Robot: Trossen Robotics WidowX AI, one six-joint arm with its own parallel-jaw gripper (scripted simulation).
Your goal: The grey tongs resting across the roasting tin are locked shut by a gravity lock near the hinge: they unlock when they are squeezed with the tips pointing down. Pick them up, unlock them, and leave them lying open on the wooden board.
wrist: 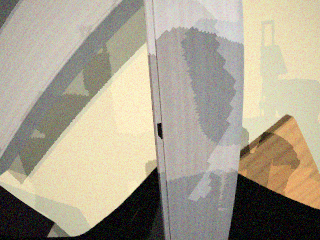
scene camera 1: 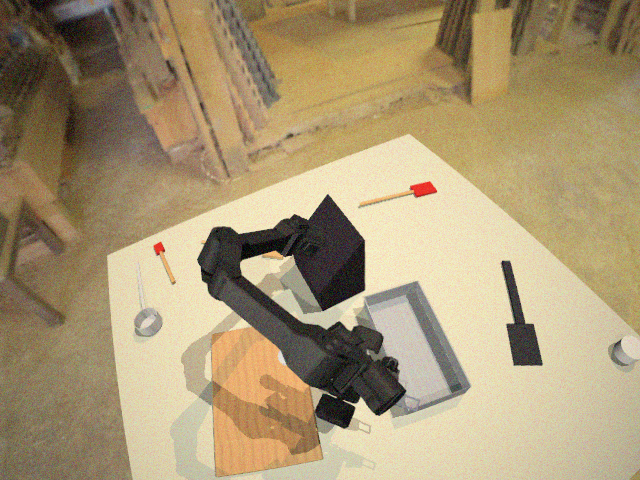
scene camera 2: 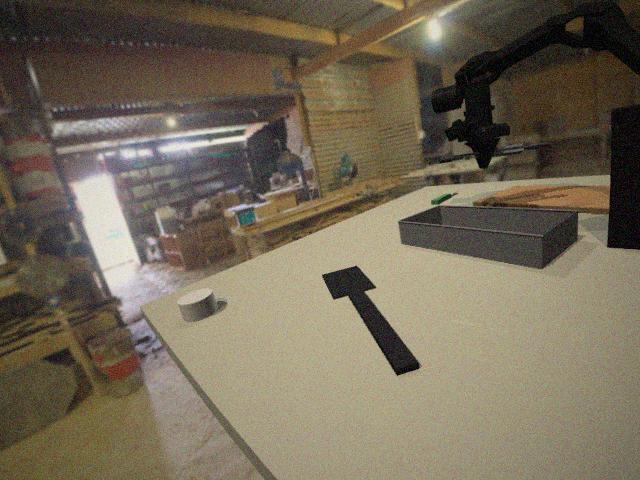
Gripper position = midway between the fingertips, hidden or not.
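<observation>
The gripper (scene camera 2: 483,168) can be seen in the wrist view (wrist: 185,169) too, and in scene camera 1 (scene camera 1: 352,387). There's a wooden board (scene camera 1: 263,413), and you'd also find it in scene camera 2 (scene camera 2: 588,199). Then there's a grey roasting tin (scene camera 1: 429,368), which the wrist view (wrist: 50,50) has as well. As for the black spatula (scene camera 1: 523,340), it's there too, but in the wrist view it's out of frame.
</observation>
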